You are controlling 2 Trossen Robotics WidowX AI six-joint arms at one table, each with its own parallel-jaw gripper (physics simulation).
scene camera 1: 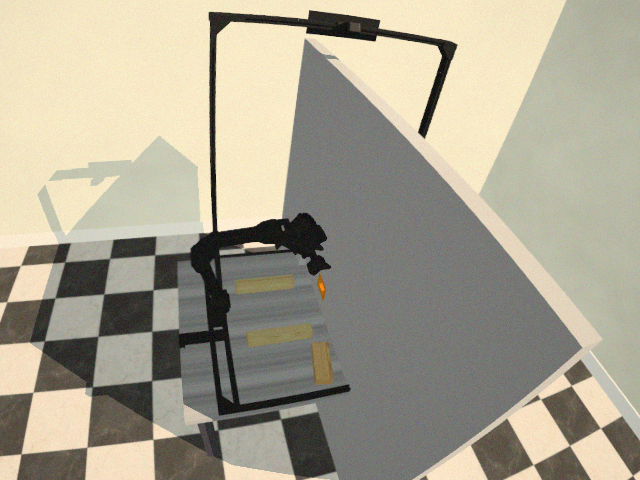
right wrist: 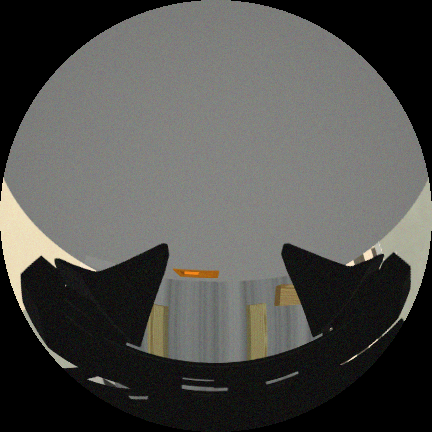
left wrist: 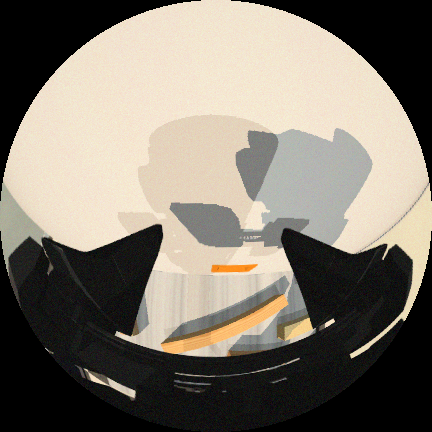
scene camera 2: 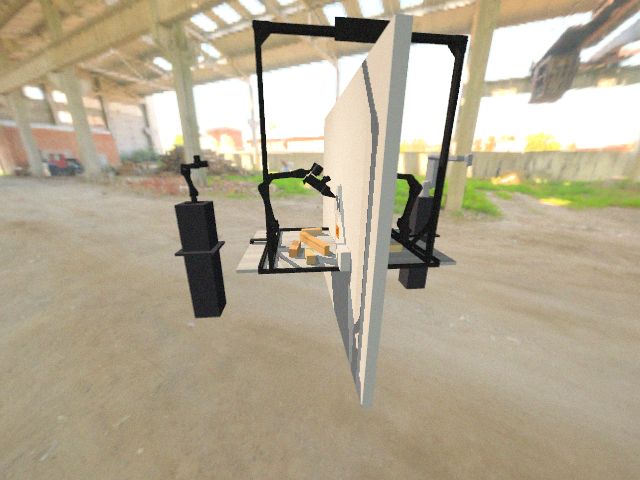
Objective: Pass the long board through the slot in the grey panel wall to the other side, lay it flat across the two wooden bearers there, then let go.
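Frame: origin at the left arm's base, x right, y ahead, z up, level; metres.
Seen in the pictures: left gripper, between the fingertips: point(left wrist: 224, 232) point(scene camera 2: 334, 196); right gripper, between the fingertips: point(scene camera 1: 326, 258) point(right wrist: 227, 250); right arm's base, origin of its link: point(scene camera 1: 217, 320) point(scene camera 2: 403, 239).
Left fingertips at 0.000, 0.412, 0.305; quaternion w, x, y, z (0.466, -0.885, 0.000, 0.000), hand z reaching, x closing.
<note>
Pixels of each thing's top centre, then the offset from my left fingertips to it, as dx, dy, dz. "spot": a spot on its surface instead.
- long board, centre of its top: point(left wrist: 227, 331) point(scene camera 2: 313, 238) +0.039, -0.139, -0.265
- orange-rimmed slot, a spot on its surface: point(right wrist: 200, 273) point(scene camera 1: 322, 291) spot: +0.038, +0.065, -0.246
- wooden block, centre of its top: point(right wrist: 302, 293) point(scene camera 1: 322, 360) -0.254, +0.144, -0.286
The long board point(scene camera 2: 314, 242) point(left wrist: 227, 327) lies slanted among wooden blocks on the table, on the left gripper's side of the panel wall point(scene camera 1: 413, 258) point(scene camera 2: 348, 134). The orange-rimmed slot point(scene camera 1: 321, 286) point(scene camera 2: 337, 231) point(left wrist: 232, 268) point(right wrist: 200, 273) is low in the wall. My left gripper point(scene camera 2: 334, 196) point(left wrist: 224, 232) is open and empty, above the board and close to the wall. On the other side, two bearers point(scene camera 1: 264, 284) point(scene camera 1: 279, 335) point(right wrist: 158, 330) point(right wrist: 257, 330) lie parallel with no board on them. My right gripper point(scene camera 1: 325, 256) point(right wrist: 227, 250) is open and empty, near the wall by the slot. Fingers partly hide one bearer in the right wrist view.
A wooden block point(scene camera 1: 321, 363) point(right wrist: 286, 295) lies beside the bearers near the wall. Smaller blocks point(scene camera 2: 294, 249) point(scene camera 2: 310, 256) point(left wrist: 295, 328) lie near the long board. A black frame point(scene camera 1: 212, 129) point(scene camera 2: 262, 103) rises around the table on both sides of the wall.
</note>
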